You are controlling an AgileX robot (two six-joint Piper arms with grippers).
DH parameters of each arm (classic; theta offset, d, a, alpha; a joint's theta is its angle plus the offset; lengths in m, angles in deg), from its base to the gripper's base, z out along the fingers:
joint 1: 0 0.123 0 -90
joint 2: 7.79 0 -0.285 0
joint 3: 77.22 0 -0.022 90
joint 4: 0 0.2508 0 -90
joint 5: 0 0 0.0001 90
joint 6: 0 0.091 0 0
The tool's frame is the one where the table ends.
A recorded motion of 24 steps. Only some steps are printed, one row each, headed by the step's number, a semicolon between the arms.
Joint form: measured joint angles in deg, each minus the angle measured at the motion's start. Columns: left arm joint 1, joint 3, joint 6, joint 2, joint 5, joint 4; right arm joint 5, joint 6, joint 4, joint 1, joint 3, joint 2.
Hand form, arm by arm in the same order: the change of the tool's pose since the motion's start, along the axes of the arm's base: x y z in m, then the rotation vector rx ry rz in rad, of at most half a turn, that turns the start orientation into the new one. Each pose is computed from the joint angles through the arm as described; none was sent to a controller.
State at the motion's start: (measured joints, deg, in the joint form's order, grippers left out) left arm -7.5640 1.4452 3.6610 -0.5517 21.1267 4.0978; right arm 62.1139 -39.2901 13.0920 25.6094 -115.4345 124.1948
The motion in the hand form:
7: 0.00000 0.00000 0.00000 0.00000 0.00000 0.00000; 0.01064 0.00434 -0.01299 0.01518 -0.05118 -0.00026
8: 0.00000 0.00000 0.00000 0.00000 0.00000 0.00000; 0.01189 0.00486 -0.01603 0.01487 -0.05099 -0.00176
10: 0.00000 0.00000 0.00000 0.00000 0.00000 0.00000; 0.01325 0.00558 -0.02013 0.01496 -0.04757 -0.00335
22: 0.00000 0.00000 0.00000 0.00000 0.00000 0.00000; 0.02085 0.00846 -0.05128 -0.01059 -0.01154 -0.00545
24: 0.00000 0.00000 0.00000 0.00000 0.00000 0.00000; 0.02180 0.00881 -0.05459 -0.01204 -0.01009 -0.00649
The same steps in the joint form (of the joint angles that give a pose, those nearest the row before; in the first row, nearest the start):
7: 0.00 0.00 0.00 0.00 0.00 0.00; -4.77 -1.23 0.14 0.00 -0.11 1.98
8: 0.00 0.00 0.00 0.00 0.00 0.00; -5.15 -1.23 0.14 0.00 -0.11 2.36
10: 0.00 0.00 0.00 0.00 0.00 0.00; -5.49 -1.23 0.24 0.00 -0.11 2.87
22: 0.00 0.00 0.00 0.00 0.00 0.00; -6.67 -1.31 -0.11 0.00 -0.11 6.53
24: 0.00 0.00 0.00 0.00 0.00 0.00; -6.97 -1.31 -0.14 0.00 -0.11 6.93

